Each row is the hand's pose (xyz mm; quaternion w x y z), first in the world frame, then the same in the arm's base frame.
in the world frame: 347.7 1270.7 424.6 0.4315 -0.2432 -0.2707 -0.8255
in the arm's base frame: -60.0 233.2 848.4 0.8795 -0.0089 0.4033 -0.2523
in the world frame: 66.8 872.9 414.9 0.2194 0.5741 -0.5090 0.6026
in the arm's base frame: -104.9 84.7 386.7 0.3745 -0.8889 0.2379 0.1136
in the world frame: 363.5 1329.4 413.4 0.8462 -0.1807 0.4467 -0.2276
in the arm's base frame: -71.1 233.9 909.2 0.4749 0.1181 0.5635 0.6655
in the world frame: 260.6 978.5 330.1 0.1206 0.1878 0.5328 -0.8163
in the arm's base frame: -153.3 254.6 543.9 0.1742 -0.4036 0.8954 -0.0717
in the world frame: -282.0 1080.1 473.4 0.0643 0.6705 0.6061 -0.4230
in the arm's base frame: -133.1 -312.3 484.7 0.3774 0.1030 -0.9194 0.0398
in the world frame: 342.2 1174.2 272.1 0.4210 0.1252 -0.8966 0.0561
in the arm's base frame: -204.3 288.4 755.0 0.4180 0.8009 -0.2499 -0.3484
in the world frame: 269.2 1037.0 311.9 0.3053 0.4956 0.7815 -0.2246
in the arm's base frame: -172.7 250.1 602.4 0.3200 0.0593 -0.8784 -0.3500
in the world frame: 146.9 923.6 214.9 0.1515 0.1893 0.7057 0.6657
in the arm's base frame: -286.3 188.8 459.0 0.6395 -0.0574 -0.0844 -0.7619
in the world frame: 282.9 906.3 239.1 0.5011 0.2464 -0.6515 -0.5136
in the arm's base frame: -233.1 315.5 481.5 0.5889 0.5775 0.3075 -0.4745
